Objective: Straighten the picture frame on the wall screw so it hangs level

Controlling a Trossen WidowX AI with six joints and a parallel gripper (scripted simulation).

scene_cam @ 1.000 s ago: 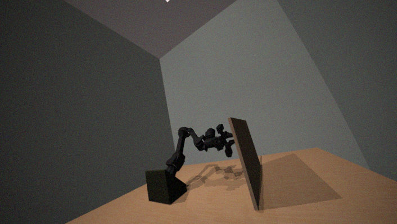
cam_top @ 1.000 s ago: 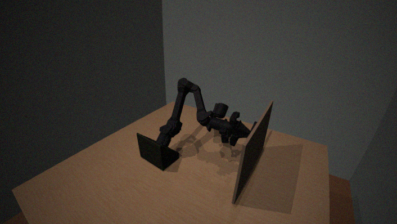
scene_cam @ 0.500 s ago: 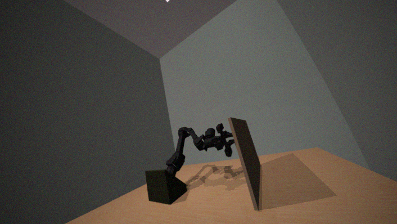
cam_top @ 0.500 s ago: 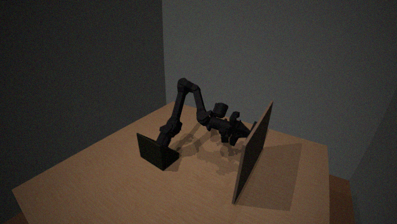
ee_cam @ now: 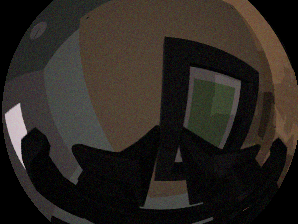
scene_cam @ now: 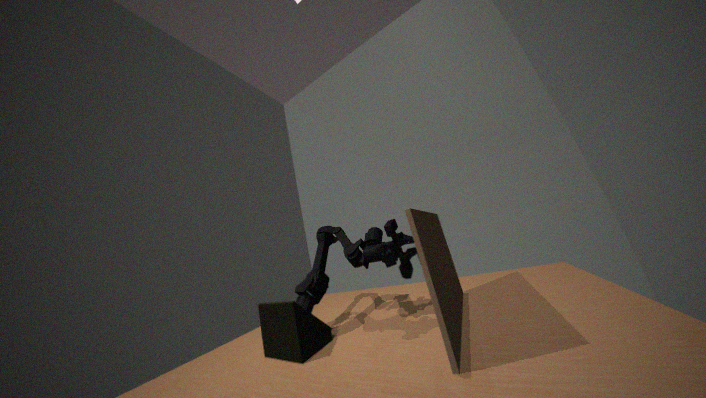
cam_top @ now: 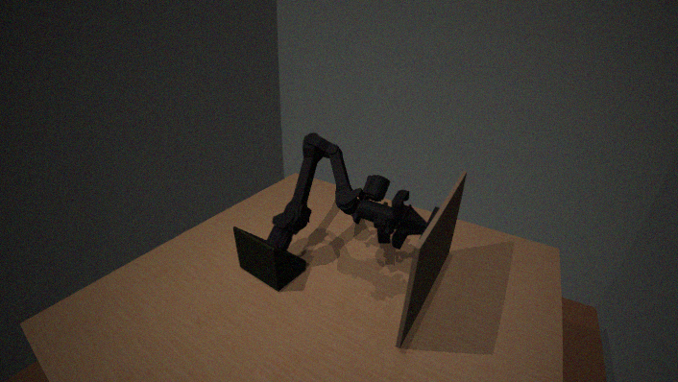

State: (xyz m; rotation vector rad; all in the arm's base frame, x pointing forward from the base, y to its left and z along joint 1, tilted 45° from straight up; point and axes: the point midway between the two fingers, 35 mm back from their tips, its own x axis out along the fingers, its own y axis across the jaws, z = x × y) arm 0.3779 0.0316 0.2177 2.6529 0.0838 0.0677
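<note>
My gripper tip is now 5 cm above the picture frame, 1 cm to the right of it and 1 cm short of it. Also, from my gripper tip: wall panel: 7 cm below, 2 cm to the left, 2 cm ahead.
</note>
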